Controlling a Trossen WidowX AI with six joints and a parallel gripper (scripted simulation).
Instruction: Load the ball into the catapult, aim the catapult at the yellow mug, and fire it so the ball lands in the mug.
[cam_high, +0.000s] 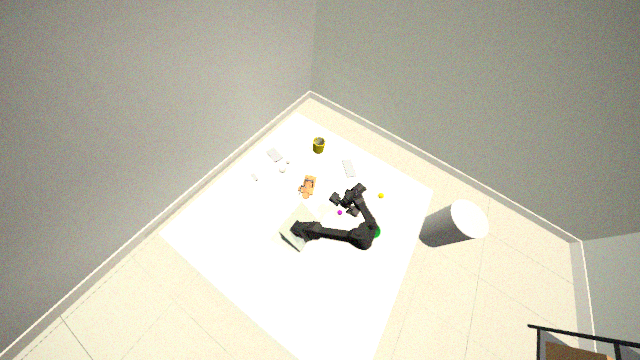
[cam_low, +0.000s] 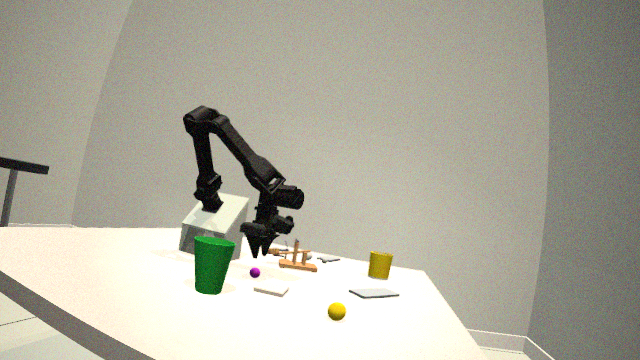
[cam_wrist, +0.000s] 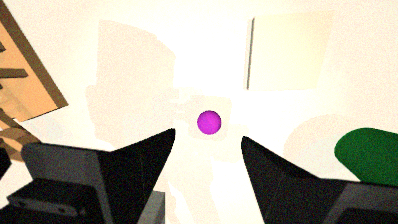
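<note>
Right now my gripper tip is 5 cm above the purple ball and 1 cm past it. The rest, counted from my gripper tip: green cup: 21 cm to the right, 3 cm below, 3 cm behind; catapult: 27 cm to the left, 1 cm below; pale flat tile: 8 cm to the right, 8 cm ahead, 6 cm below.
</note>
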